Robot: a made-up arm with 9 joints. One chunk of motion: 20 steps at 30 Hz.
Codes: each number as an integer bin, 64 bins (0 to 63) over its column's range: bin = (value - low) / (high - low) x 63, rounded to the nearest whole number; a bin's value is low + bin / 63 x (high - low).
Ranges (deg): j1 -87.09..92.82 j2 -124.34..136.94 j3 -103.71..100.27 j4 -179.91..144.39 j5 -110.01..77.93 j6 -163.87..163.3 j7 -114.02..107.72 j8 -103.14..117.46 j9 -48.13..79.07
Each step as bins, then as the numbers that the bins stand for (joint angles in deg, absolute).
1 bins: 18 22 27 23 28 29 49 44 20
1 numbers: -35.69 -33.10 -16.29 -61.51 -26.48 -13.27 58.44 50.93 -7.75
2 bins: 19 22 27 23 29 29 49 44 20
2 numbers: -32.83 -33.10 -16.29 -61.51 -23.50 -13.27 58.44 50.93 -7.75
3 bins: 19 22 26 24 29 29 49 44 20
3 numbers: -32.83 -33.10 -19.53 -56.37 -23.50 -13.27 58.44 50.93 -7.75
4 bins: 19 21 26 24 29 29 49 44 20
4 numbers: -32.83 -37.25 -19.53 -56.37 -23.50 -13.27 58.44 50.93 -7.75
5 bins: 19 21 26 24 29 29 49 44 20
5 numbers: -32.83 -37.25 -19.53 -56.37 -23.50 -13.27 58.44 50.93 -7.75
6 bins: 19 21 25 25 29 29 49 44 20
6 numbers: -32.83 -37.25 -22.77 -51.22 -23.50 -13.27 58.44 50.93 -7.75
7 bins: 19 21 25 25 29 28 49 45 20
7 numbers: -32.83 -37.25 -22.77 -51.22 -23.50 -18.46 58.44 54.43 -7.75
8 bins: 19 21 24 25 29 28 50 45 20
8 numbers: -32.83 -37.25 -26.00 -51.22 -23.50 -18.46 61.96 54.43 -7.75
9 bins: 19 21 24 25 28 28 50 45 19
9 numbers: -32.83 -37.25 -26.00 -51.22 -26.48 -18.46 61.96 54.43 -9.77
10 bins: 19 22 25 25 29 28 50 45 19
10 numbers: -32.83 -33.10 -22.77 -51.22 -23.50 -18.46 61.96 54.43 -9.77
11 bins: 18 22 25 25 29 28 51 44 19
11 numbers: -35.69 -33.10 -22.77 -51.22 -23.50 -18.46 65.48 50.93 -9.77
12 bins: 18 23 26 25 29 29 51 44 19
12 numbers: -35.69 -28.95 -19.53 -51.22 -23.50 -13.27 65.48 50.93 -9.77
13 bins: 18 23 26 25 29 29 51 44 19
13 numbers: -35.69 -28.95 -19.53 -51.22 -23.50 -13.27 65.48 50.93 -9.77
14 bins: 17 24 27 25 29 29 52 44 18
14 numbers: -38.54 -24.80 -16.29 -51.22 -23.50 -13.27 69.00 50.93 -11.79
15 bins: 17 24 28 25 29 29 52 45 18
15 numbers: -38.54 -24.80 -13.05 -51.22 -23.50 -13.27 69.00 54.43 -11.79
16 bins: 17 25 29 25 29 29 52 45 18
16 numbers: -38.54 -20.66 -9.81 -51.22 -23.50 -13.27 69.00 54.43 -11.79
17 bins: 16 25 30 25 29 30 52 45 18
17 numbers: -41.40 -20.66 -6.58 -51.22 -23.50 -8.07 69.00 54.43 -11.79
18 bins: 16 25 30 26 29 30 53 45 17
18 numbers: -41.40 -20.66 -6.58 -46.07 -23.50 -8.07 72.52 54.43 -13.81
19 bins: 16 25 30 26 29 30 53 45 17
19 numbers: -41.40 -20.66 -6.58 -46.07 -23.50 -8.07 72.52 54.43 -13.81
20 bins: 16 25 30 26 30 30 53 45 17
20 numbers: -41.40 -20.66 -6.58 -46.07 -20.51 -8.07 72.52 54.43 -13.81
